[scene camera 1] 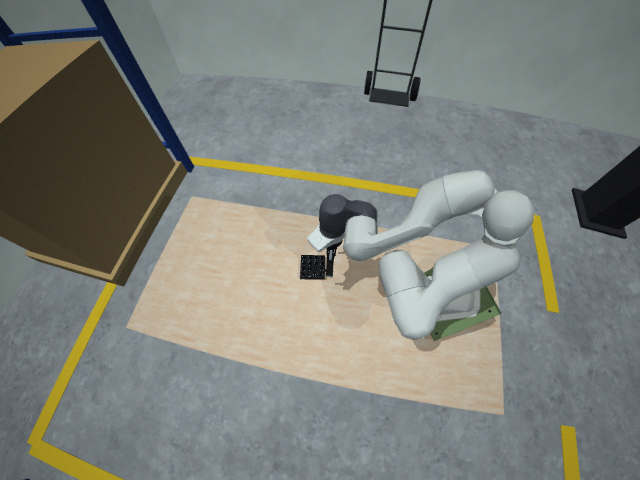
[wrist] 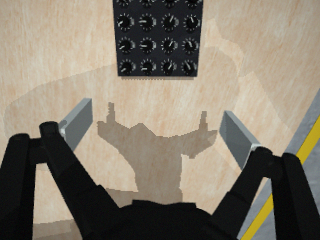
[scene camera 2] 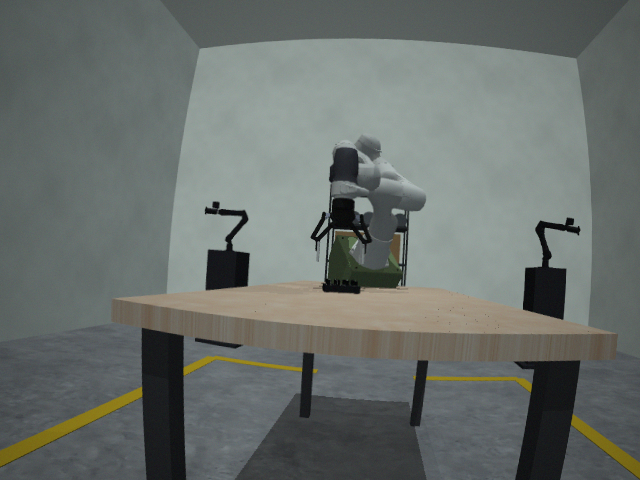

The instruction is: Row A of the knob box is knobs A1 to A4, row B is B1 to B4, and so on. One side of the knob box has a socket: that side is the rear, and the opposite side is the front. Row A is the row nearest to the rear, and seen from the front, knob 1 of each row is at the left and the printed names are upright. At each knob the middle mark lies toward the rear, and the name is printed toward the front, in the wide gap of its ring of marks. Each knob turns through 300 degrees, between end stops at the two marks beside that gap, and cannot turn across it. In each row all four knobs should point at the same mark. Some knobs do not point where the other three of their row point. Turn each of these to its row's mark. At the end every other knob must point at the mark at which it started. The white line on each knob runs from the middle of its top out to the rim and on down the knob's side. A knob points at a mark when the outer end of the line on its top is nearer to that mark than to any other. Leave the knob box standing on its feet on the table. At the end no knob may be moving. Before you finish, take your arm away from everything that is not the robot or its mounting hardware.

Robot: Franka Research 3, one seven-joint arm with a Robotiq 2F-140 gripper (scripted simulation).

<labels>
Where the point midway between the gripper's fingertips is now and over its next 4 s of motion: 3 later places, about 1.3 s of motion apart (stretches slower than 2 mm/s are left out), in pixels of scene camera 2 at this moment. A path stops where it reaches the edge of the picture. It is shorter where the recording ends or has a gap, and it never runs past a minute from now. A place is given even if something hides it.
My gripper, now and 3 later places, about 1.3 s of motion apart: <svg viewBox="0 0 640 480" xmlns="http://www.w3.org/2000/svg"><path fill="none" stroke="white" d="M339 262L340 258L349 256L356 264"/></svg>
</labels>
